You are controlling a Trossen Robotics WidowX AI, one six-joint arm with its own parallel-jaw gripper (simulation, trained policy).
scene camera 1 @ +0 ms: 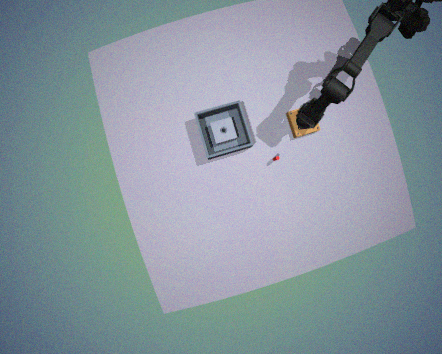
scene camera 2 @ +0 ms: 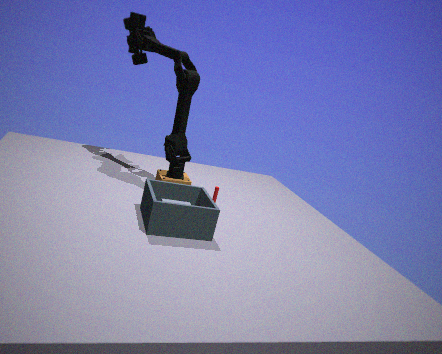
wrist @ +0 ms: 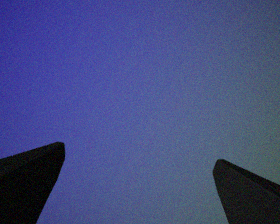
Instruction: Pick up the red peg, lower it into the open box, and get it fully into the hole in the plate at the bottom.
The pictures show: the gripper and a grey box.
